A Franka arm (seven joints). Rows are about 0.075 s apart.
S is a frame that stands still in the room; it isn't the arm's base.
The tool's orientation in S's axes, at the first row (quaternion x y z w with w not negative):
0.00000, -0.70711, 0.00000, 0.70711
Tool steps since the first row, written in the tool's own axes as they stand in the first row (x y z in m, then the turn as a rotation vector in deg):
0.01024, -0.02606, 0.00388, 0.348, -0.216, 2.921
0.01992, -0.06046, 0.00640, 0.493, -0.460, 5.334
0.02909, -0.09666, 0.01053, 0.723, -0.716, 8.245
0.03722, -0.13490, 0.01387, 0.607, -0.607, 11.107
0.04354, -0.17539, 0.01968, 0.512, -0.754, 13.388
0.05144, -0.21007, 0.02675, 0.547, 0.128, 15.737
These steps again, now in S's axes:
-0.00388, -0.02606, 0.01024, -2.921, -0.216, 0.348
-0.00640, -0.06046, 0.01992, -5.334, -0.460, 0.493
-0.01053, -0.09666, 0.02909, -8.245, -0.716, 0.723
-0.01387, -0.13490, 0.03722, -11.107, -0.607, 0.607
-0.01968, -0.17539, 0.04354, -13.388, -0.754, 0.512
-0.02675, -0.21007, 0.05144, -15.737, 0.128, 0.547

